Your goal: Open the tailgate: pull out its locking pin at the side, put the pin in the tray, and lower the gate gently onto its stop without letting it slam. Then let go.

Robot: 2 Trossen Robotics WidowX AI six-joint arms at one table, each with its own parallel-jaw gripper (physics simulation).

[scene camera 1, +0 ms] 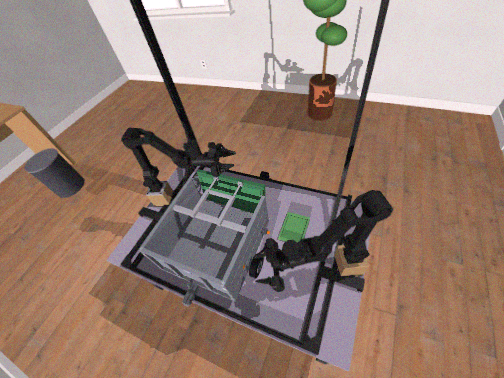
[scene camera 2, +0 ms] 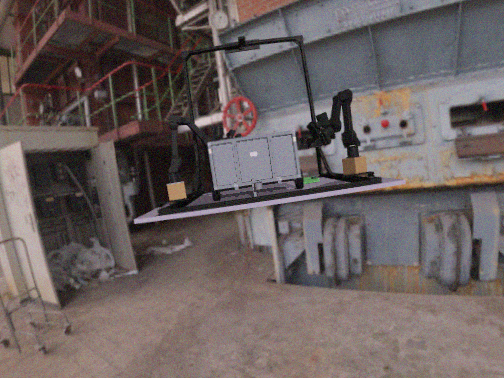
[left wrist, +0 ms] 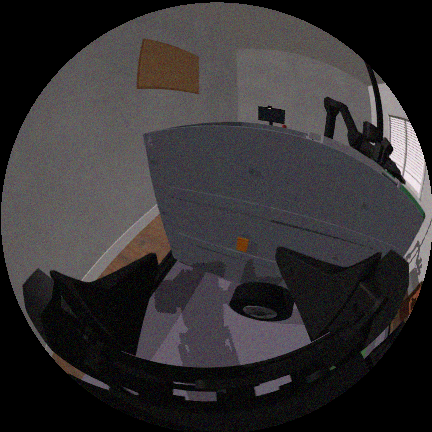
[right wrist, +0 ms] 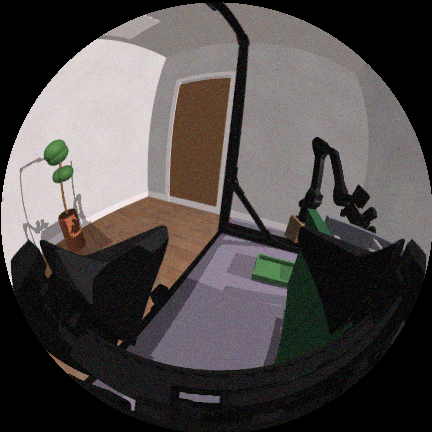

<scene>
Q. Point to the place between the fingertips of the left gripper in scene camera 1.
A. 254,269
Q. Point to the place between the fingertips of the left gripper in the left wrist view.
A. At 217,257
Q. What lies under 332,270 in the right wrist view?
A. The right gripper.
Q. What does the left gripper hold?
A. Nothing.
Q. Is the left gripper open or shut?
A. Open.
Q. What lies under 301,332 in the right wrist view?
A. A green tailgate.
</scene>
